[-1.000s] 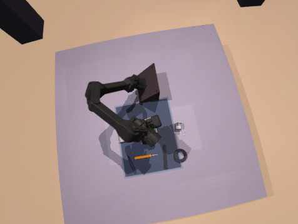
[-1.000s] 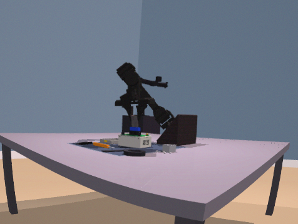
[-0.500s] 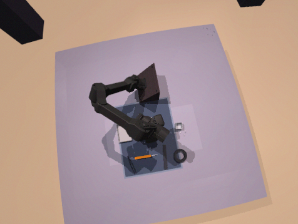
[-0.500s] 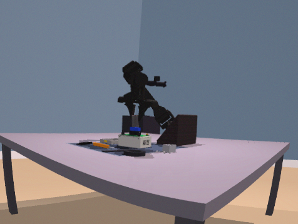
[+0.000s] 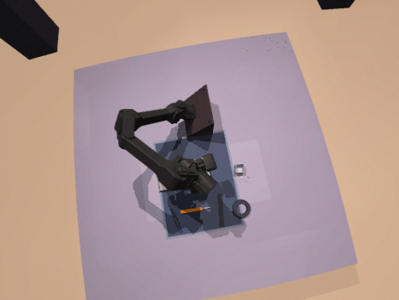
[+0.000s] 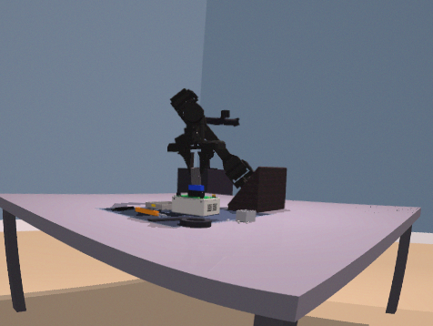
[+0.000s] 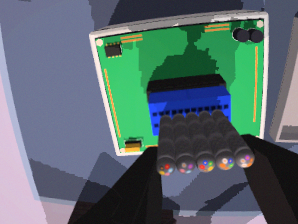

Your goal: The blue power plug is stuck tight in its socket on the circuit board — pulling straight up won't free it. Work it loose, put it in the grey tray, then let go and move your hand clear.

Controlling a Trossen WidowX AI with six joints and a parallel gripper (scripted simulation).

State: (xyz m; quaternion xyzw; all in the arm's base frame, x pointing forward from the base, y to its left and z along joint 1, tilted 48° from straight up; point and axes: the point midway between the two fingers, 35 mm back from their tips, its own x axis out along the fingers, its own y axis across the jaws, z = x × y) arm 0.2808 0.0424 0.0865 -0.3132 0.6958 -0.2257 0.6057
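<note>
My gripper tip is now 40 mm above the blue power plug. From my gripper tip the other things lie so: black bar: 200 mm ahead, 90 mm to the left, 120 mm below; then grey tray: 140 mm to the right, 120 mm below; then dark blue mat: 50 mm ahead, 120 mm below.
</note>
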